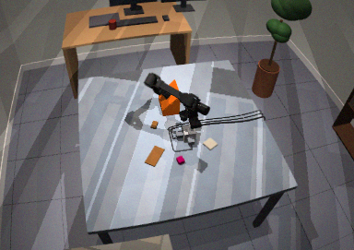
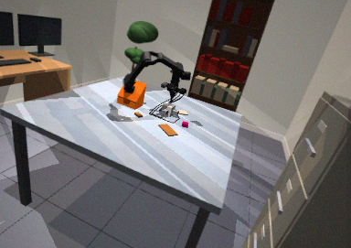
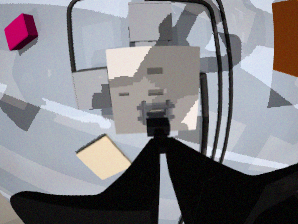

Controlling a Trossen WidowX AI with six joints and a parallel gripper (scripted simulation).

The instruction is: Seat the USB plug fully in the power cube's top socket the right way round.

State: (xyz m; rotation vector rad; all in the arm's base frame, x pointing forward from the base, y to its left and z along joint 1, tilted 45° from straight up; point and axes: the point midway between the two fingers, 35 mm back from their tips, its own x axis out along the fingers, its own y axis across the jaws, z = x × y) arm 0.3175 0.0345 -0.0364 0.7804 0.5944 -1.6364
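My gripper tip is 20 mm above the dark USB plug. Also, from my gripper tip: magenta cube: 160 mm ahead, 140 mm to the right, 110 mm below; small brown block: 200 mm to the right, 170 mm behind, 110 mm below; orange plate: 270 mm to the right, 120 mm below, 70 mm ahead.
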